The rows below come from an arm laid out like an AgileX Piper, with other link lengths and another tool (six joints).
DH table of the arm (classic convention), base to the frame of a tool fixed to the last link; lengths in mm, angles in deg. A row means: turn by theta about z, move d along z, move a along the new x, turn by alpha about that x. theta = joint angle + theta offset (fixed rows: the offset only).
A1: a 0; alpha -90; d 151.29; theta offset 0
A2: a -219.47; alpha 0; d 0; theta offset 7.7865
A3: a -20.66; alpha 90; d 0; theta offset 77.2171
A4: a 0; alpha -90; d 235.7; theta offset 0
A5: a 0; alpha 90; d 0; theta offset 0
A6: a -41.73; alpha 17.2; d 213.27; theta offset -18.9
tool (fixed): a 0; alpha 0; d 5.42; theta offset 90
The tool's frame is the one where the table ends.
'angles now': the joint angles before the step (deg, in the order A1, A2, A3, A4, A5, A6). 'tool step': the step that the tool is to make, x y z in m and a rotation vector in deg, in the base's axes. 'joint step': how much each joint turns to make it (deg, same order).
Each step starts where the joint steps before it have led.
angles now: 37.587, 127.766, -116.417, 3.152, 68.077, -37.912
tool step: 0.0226, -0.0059, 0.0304, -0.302, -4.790, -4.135
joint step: -0.136, -0.005, -6.468, -4.513, 2.790, 4.493
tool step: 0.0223, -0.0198, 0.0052, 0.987, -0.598, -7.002
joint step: -2.694, 0.007, -0.778, -1.098, -0.150, 4.574
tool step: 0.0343, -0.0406, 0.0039, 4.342, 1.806, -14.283
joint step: -6.137, 0.001, -0.189, 1.589, -0.317, 8.737
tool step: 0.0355, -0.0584, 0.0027, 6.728, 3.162, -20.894
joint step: -7.641, -0.005, 0.012, 2.395, -0.036, 14.221
